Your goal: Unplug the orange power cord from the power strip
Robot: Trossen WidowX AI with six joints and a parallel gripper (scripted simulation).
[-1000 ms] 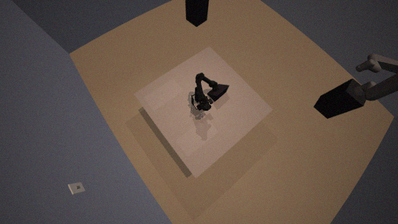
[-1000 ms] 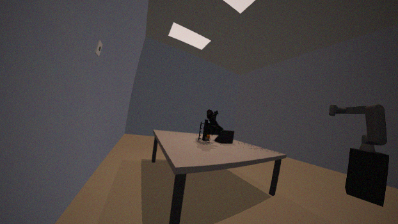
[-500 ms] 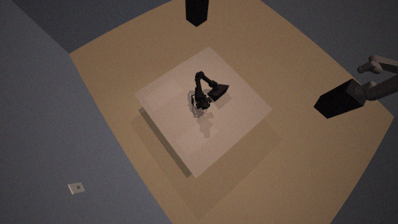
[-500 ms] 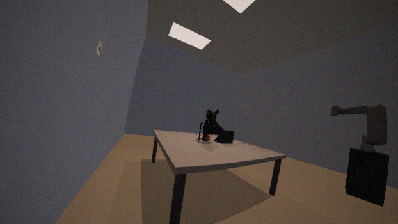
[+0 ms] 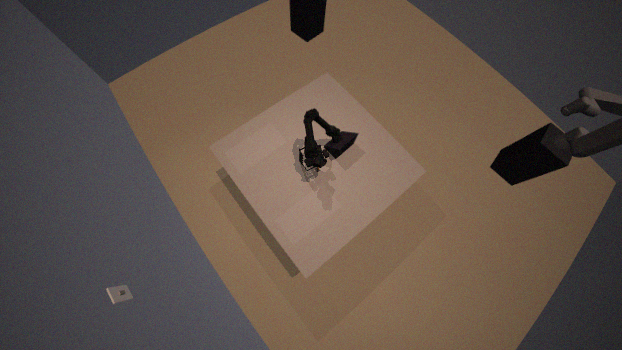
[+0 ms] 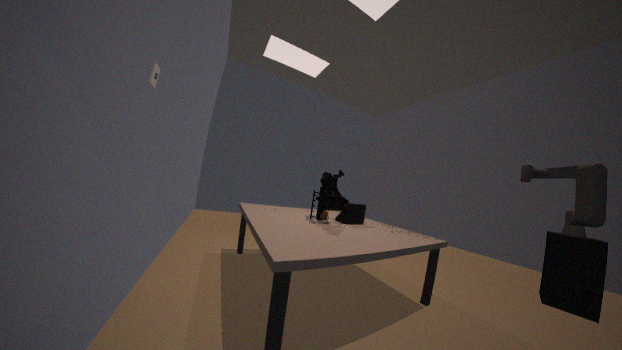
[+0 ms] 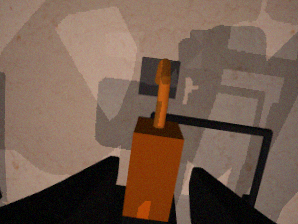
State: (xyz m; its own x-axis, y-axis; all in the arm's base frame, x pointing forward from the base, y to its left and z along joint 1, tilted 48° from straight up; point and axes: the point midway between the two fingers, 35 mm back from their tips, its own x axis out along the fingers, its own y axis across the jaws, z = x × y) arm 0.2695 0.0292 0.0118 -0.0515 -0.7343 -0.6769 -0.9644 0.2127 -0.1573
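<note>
The orange plug is 3 cm to the right of my gripper tip and 1 cm below it.
</note>
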